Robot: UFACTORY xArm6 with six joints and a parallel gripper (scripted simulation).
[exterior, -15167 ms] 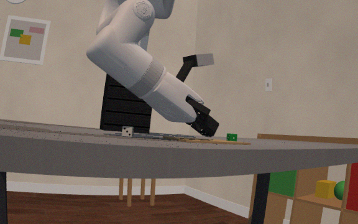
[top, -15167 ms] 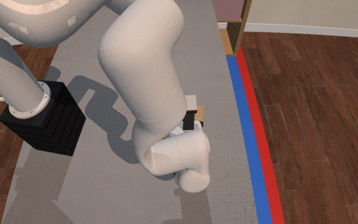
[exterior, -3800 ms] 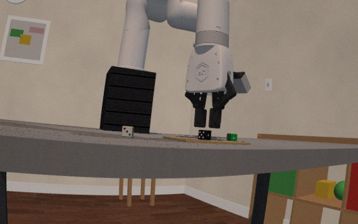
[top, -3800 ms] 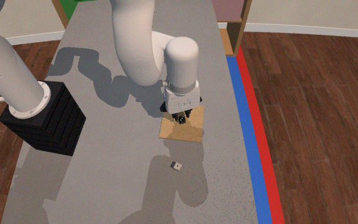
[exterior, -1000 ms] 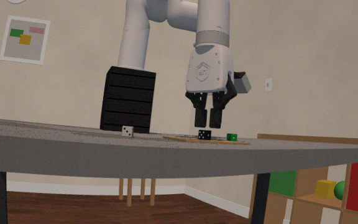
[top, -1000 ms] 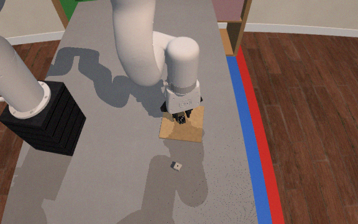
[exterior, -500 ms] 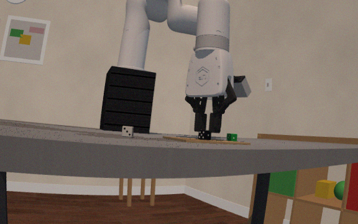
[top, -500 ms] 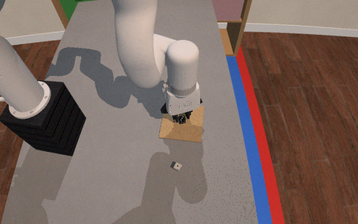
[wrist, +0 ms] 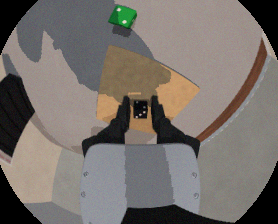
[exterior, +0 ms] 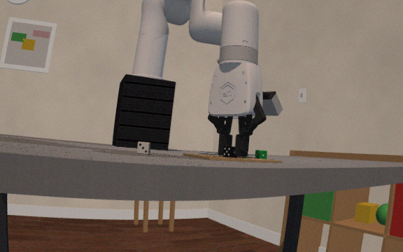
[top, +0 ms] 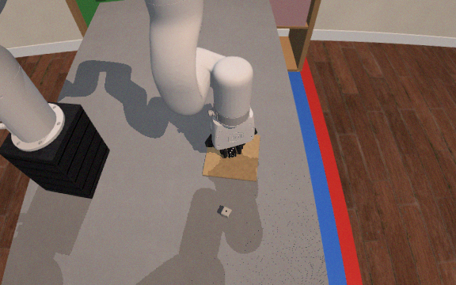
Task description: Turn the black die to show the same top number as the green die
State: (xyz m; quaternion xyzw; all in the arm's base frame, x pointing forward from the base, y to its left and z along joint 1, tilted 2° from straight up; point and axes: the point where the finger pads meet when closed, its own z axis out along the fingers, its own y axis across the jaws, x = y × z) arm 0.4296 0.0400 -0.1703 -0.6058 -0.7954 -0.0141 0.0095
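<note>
My gripper is now 10 mm to the left of the black die and 10 mm above it. The rest, counted from my hand: tan mat (10 mm to the right, 20 mm below); green die (40 mm behind, 110 mm to the left, 20 mm below); white die (20 mm behind, 170 mm to the right, 20 mm below).
</note>
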